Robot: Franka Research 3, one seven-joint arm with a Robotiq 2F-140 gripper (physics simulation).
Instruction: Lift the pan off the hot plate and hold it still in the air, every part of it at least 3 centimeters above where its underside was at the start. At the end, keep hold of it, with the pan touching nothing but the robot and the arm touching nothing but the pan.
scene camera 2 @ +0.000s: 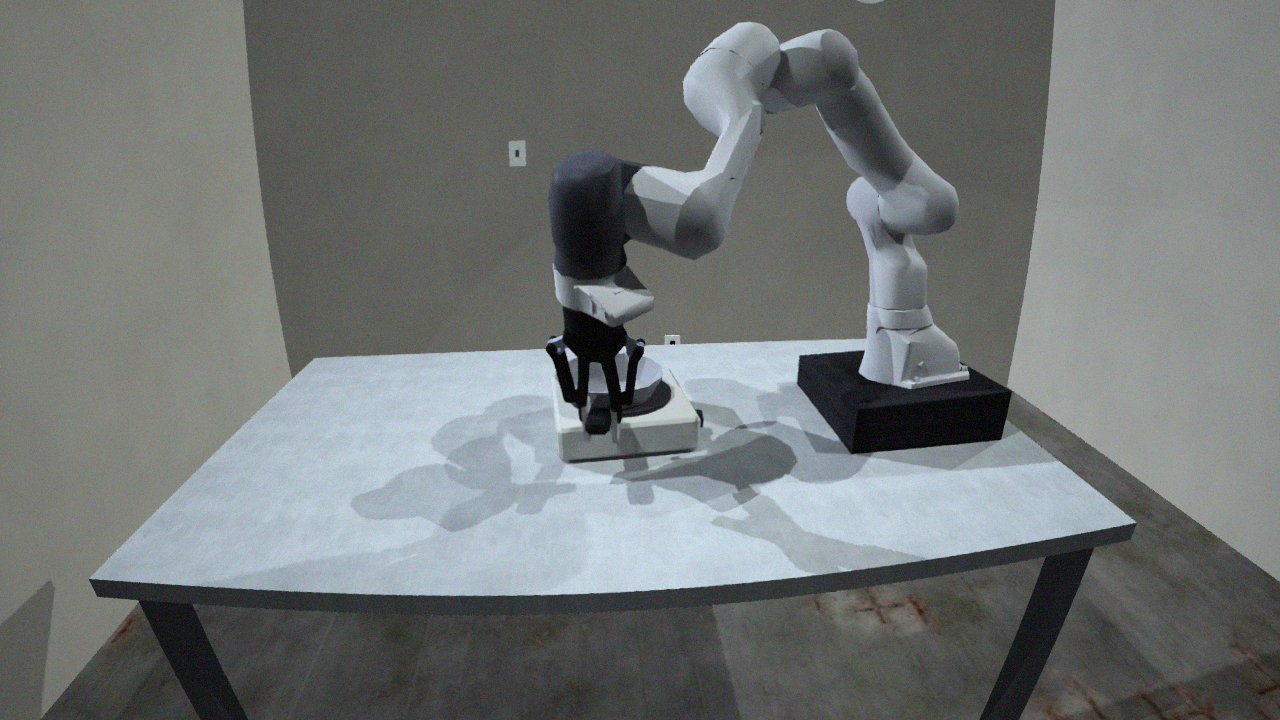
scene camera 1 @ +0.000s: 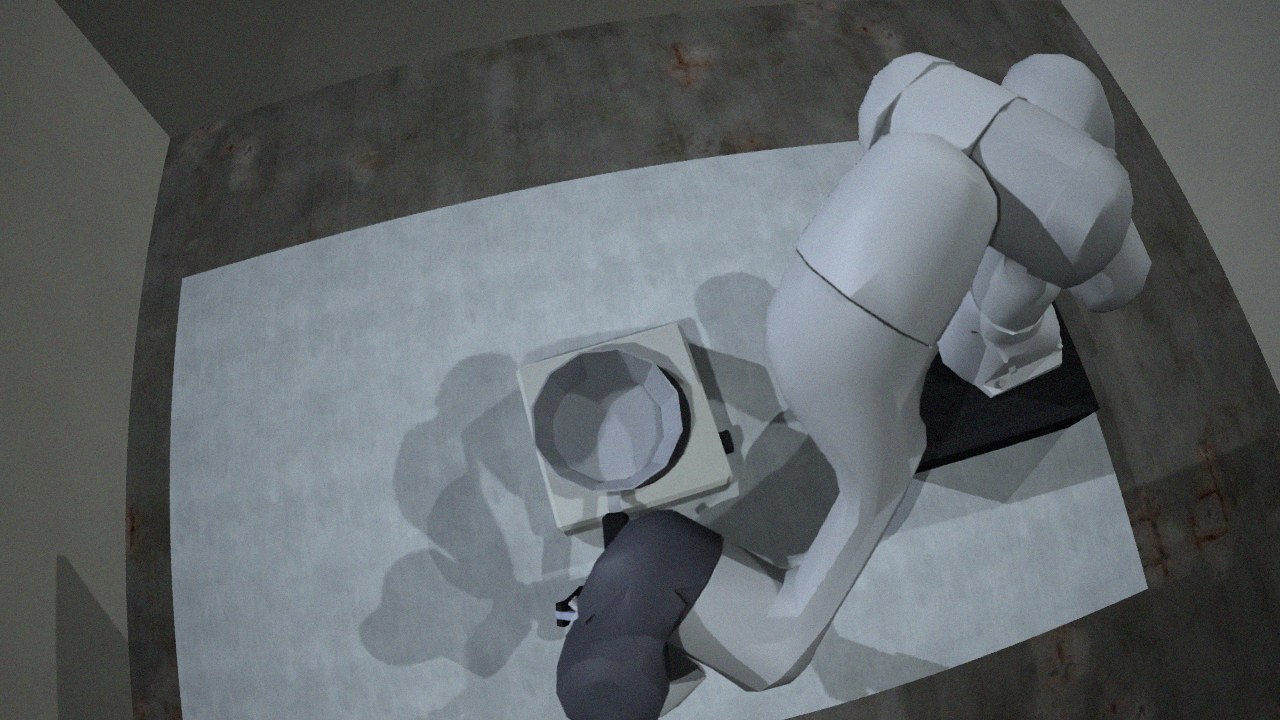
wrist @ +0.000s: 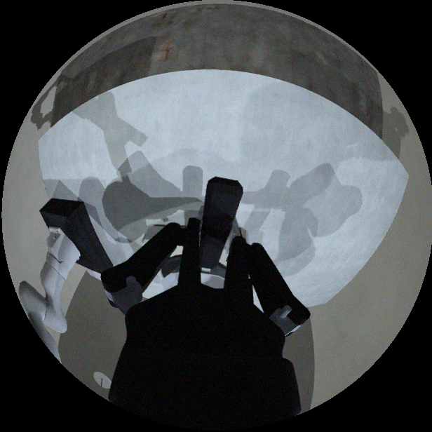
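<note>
The pale grey round pan (scene camera 1: 613, 420) (scene camera 2: 646, 380) sits over the cream hot plate (scene camera 1: 708, 470) (scene camera 2: 657, 438), roughly level. The dark burner disc (scene camera 2: 660, 402) shows past its right side. Whether a small gap lies under the pan, I cannot tell. The pan's black handle (scene camera 1: 614, 528) (scene camera 2: 597, 420) (wrist: 224, 192) points to the table's front side. My gripper (scene camera 2: 600, 413) (wrist: 215, 218) is shut on the handle, one finger on each side, and points down from above. In the wrist view my gripper hides most of the pan. In scene camera 1 the wrist hides the fingertips.
The grey-white table (scene camera 1: 295, 358) (scene camera 2: 358, 555) lies under the hot plate. A small black knob (scene camera 1: 725, 442) (scene camera 2: 700, 418) sticks out of the hot plate's right side. The arm's black base block (scene camera 1: 1002, 429) (scene camera 2: 930, 420) stands at the table's right. The arm reaches over the table from there.
</note>
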